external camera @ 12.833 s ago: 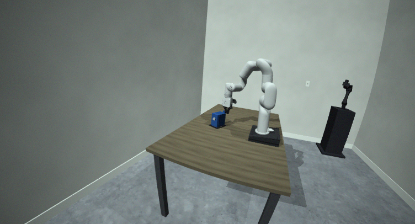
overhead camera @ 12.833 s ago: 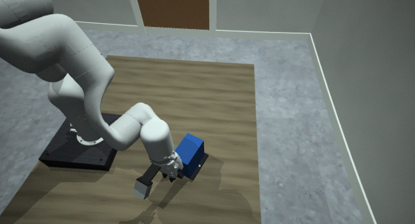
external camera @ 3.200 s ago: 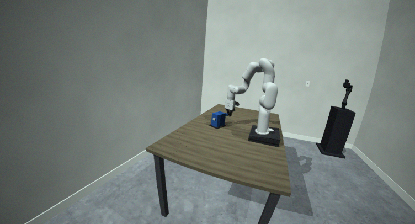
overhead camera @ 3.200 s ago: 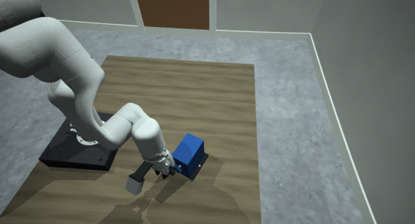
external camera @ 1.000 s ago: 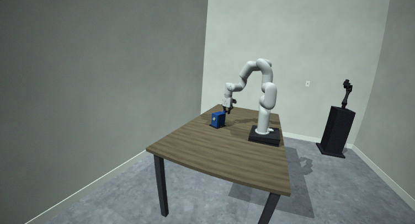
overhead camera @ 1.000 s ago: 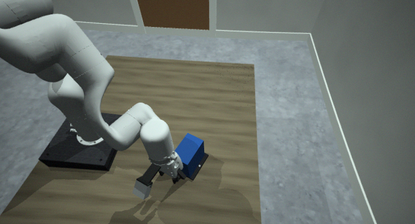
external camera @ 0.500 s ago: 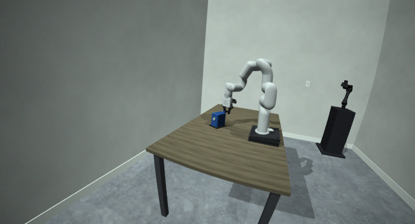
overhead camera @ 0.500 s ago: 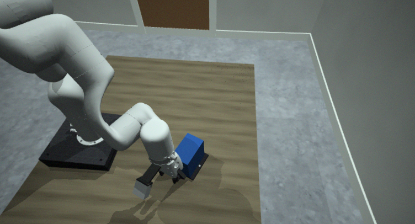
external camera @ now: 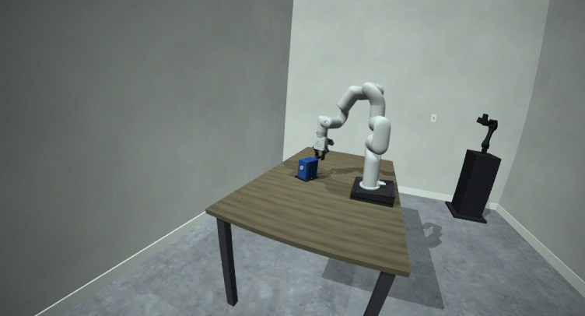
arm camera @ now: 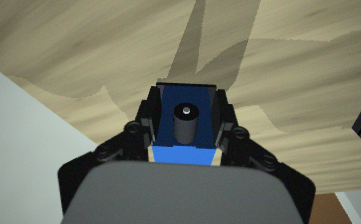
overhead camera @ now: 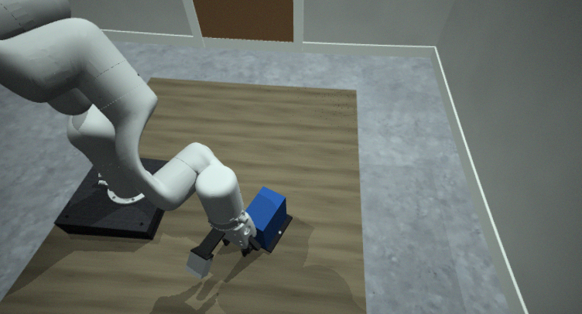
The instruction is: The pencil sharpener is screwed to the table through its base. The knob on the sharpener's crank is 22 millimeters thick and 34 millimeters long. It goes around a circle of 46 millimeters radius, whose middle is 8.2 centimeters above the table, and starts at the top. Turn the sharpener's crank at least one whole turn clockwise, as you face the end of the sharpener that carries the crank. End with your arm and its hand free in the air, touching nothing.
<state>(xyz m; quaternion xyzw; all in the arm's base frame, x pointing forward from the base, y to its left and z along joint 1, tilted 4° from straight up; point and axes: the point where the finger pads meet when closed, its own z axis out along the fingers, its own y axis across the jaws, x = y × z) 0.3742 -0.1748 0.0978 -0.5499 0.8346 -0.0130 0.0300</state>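
The crank knob lies 2 cm to the left of my hand and 1 cm ahead of it.
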